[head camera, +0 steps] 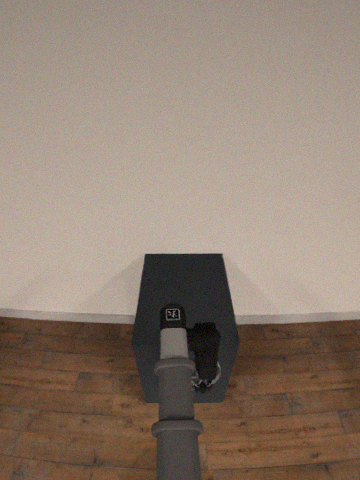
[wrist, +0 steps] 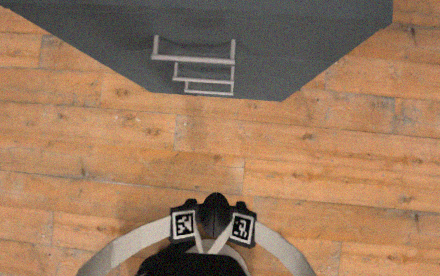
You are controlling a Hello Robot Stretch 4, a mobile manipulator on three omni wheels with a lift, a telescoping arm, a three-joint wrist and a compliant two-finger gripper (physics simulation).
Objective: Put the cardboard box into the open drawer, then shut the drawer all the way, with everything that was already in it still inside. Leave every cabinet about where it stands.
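Places are measured from the robot's base along level axes (x left, y back, z up), in millimetres.
Pixels of known places: hand at its tool point: (head camera: pixel 202 389) (wrist: pixel 215 212).
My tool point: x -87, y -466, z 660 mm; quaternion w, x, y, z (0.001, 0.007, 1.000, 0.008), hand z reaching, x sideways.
Note:
Ahead of a thing's pixels: the offset from my tool point to its middle. "spot": to the spot under its first point. Level surfaces: height alone.
The dark grey cabinet (head camera: pixel 182 280) (wrist: pixel 310 45) stands upright against the wall. In the wrist view its front shows three pale handles, an upper one @[spot: dx +43, dy -163, dz -121 mm] (wrist: pixel 192 59), a middle one @[spot: dx +43, dy -164, dz -251 mm] (wrist: pixel 202 80) and a lower one @[spot: dx +41, dy -164, dz -373 mm] (wrist: pixel 209 92). No drawer sticks out of the front, and the drawers look shut. The cardboard box and the drawer's contents do not show in either view. My gripper (head camera: pixel 204 386) (wrist: pixel 215 216) is shut, with its fingertips together and nothing seen between them. It is in front of the cabinet, apart from the handles; the arm hides part of the cabinet in the head view.
The pale wall (head camera: pixel 180 125) rises behind the cabinet, with a skirting board (head camera: pixel 65 316) along its foot. The wooden floor @[dz -687 mm] (head camera: pixel 65 400) (wrist: pixel 320 165) extends on both sides and in front of the cabinet. My telescoping arm (head camera: pixel 176 395) reaches forward over it.

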